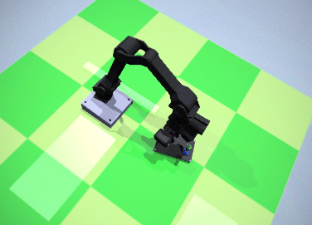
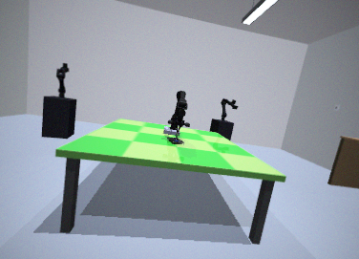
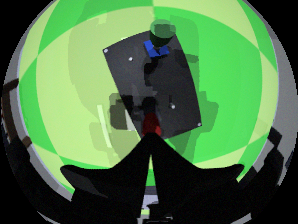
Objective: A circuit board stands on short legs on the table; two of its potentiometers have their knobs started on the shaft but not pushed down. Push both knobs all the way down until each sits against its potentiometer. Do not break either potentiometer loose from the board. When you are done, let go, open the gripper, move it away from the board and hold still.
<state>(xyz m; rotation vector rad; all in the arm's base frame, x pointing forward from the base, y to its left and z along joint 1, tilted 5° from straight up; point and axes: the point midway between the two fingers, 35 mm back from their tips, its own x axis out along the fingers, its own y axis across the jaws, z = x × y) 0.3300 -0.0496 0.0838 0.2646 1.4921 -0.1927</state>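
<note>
Now: gripper tip 2 cm above the red knob.
</note>
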